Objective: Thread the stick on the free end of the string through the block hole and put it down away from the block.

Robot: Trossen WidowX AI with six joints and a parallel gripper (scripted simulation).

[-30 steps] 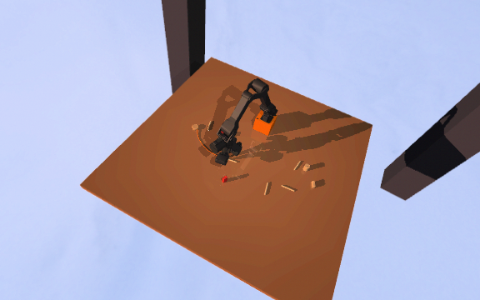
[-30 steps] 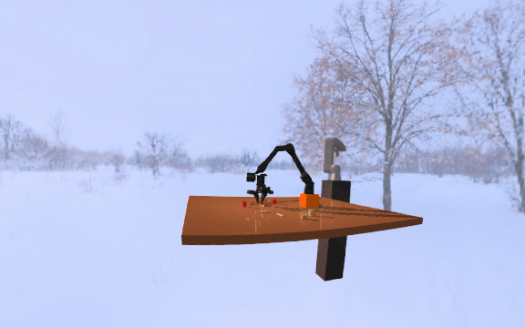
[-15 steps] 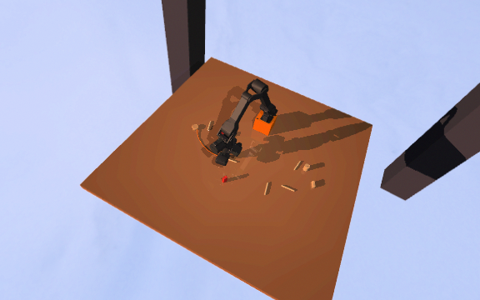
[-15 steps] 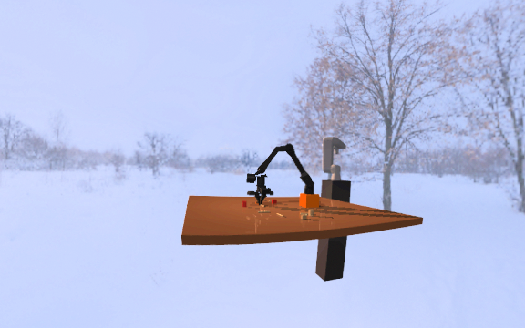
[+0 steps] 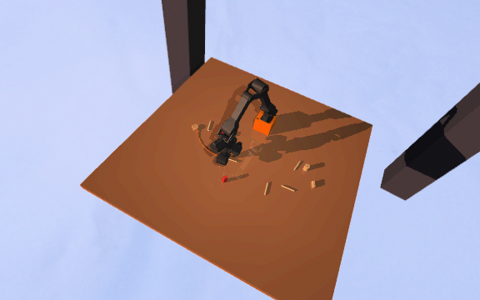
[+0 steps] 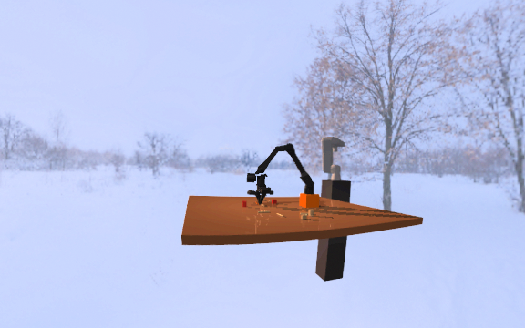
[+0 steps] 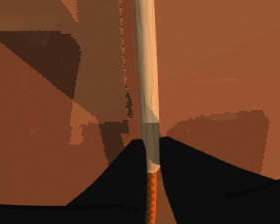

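The red object lies 13 cm ahead of my gripper tip, 7 cm to the left of it and 1 cm above it. From my gripper tip the other things lie so: thin wooden stick 1 cm to the left; then round wooden button 9 cm behind, 27 cm to the right; then red block 13 cm behind, 10 cm to the right, 1 cm above.
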